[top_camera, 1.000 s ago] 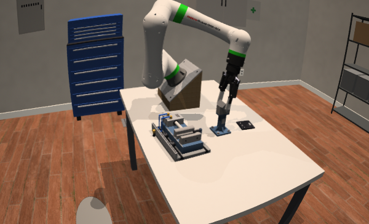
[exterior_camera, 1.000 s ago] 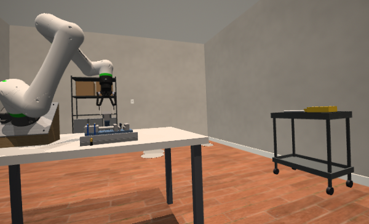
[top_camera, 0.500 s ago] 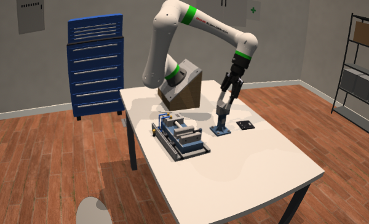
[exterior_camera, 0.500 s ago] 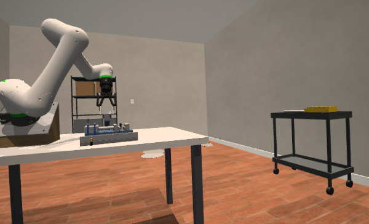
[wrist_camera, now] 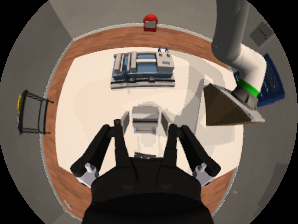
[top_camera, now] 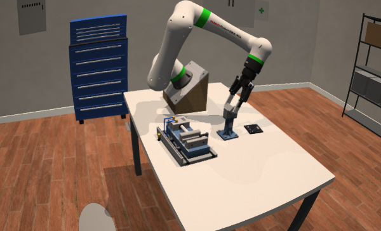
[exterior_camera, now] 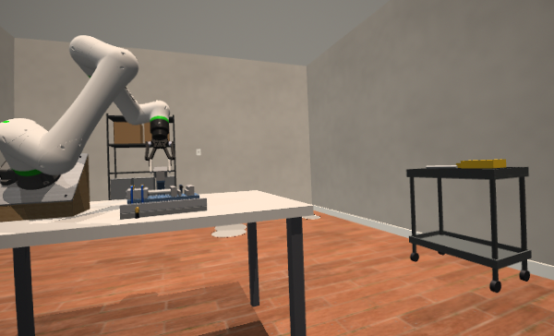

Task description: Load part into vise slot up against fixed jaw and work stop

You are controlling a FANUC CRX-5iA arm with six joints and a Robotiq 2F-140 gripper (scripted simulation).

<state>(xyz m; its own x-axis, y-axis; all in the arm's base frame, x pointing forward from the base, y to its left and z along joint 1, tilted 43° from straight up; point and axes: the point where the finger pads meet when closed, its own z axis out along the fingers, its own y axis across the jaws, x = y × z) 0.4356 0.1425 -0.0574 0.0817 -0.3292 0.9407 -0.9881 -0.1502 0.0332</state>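
The part is 1 cm to the right of my hand and 2 cm below it. From my hand the other things lie so: dark infeed plate 2 cm behind, 17 cm to the left, 18 cm below.
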